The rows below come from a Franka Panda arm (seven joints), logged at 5 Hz.
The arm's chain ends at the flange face. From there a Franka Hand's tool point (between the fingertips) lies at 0.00 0.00 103.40 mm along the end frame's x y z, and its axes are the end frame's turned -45 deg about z.
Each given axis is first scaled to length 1.
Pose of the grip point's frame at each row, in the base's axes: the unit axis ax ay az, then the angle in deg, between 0 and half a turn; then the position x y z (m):
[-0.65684 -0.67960 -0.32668 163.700 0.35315 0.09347 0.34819]
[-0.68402 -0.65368 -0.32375 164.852 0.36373 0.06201 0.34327]
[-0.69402 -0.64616 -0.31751 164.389 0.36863 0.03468 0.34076]
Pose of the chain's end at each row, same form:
[-0.88742 -0.38541 -0.25285 150.485 0.32939 0.02942 0.42581]
[-0.90180 -0.34980 -0.25376 151.685 0.33639 0.00052 0.42178]
[-0.90811 -0.33871 -0.24621 151.536 0.34188 -0.02628 0.41988]

